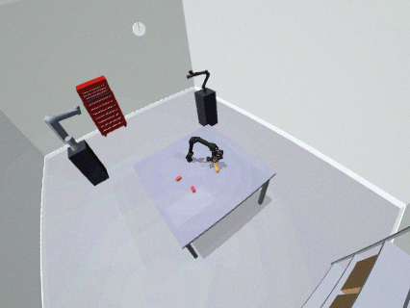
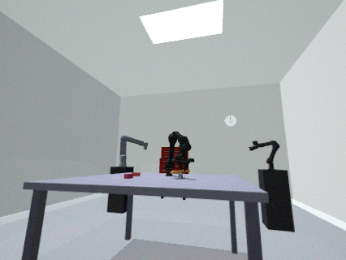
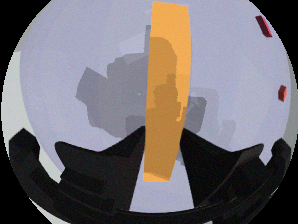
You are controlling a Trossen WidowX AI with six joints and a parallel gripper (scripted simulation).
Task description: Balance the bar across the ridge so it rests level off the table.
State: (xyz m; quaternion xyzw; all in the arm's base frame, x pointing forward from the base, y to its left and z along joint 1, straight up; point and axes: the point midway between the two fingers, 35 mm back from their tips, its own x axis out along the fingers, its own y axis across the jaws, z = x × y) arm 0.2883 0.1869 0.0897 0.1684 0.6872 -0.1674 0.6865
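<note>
My gripper tip is 3 cm short of the orange bar and 1 cm to the left of it.
</note>
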